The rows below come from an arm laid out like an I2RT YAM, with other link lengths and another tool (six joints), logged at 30 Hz.
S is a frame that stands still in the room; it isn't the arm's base.
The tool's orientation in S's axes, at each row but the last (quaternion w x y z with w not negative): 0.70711, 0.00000, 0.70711, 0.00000; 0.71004, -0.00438, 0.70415, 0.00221; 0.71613, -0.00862, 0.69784, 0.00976; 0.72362, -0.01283, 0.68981, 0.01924; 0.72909, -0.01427, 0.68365, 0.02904; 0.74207, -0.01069, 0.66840, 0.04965; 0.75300, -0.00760, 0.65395, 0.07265; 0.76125, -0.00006, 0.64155, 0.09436; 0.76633, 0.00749, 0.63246, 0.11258
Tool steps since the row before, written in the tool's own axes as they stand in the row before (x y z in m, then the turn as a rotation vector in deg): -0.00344, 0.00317, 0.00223, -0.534, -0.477, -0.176; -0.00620, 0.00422, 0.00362, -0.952, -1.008, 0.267; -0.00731, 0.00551, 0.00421, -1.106, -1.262, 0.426; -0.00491, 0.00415, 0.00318, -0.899, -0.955, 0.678; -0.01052, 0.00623, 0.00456, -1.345, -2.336, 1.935; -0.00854, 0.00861, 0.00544, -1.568, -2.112, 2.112; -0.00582, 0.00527, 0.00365, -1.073, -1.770, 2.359; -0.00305, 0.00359, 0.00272, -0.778, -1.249, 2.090; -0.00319, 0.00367, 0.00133, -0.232, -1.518, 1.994
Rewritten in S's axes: 0.00223, 0.00317, 0.00344, -0.176, -0.477, 0.534; 0.00353, 0.00427, 0.00622, 0.268, -1.003, 0.957; 0.00387, 0.00560, 0.00742, 0.430, -1.253, 1.115; 0.00275, 0.00424, 0.00509, 0.677, -0.933, 0.923; 0.00349, 0.00625, 0.01091, 1.986, -2.245, 1.423; 0.00377, 0.00851, 0.00949, 2.119, -2.021, 1.675; 0.00218, 0.00502, 0.00671, 2.388, -1.607, 1.251; 0.00166, 0.00342, 0.00389, 2.097, -1.085, 0.978; 0.00014, 0.00317, 0.00392, 2.143, -1.261, 0.389
